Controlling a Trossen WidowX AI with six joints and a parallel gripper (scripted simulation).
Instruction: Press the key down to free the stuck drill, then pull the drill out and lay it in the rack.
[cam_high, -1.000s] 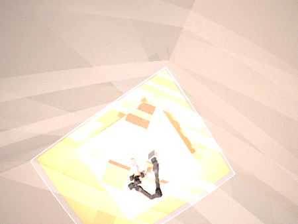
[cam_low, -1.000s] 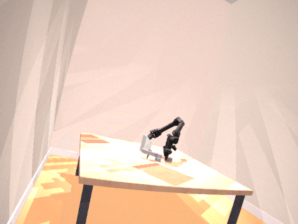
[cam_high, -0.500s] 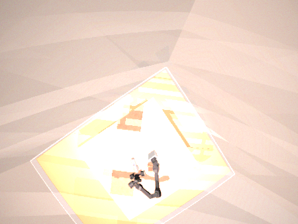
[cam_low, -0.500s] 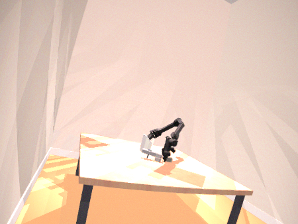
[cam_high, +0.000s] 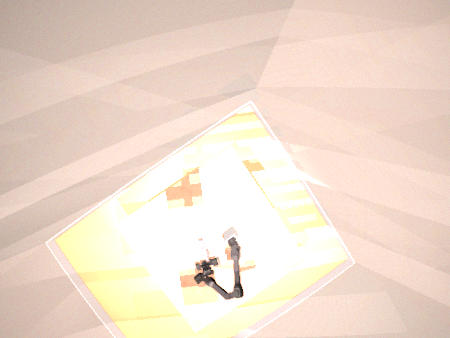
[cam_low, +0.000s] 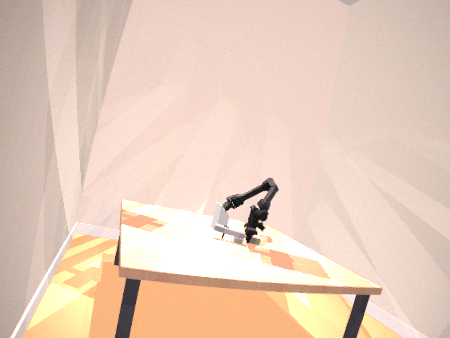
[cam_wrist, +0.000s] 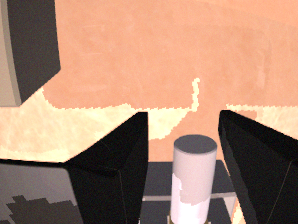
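My gripper tip is 50 mm to the left of the drill, 40 mm below it and 20 mm past it.
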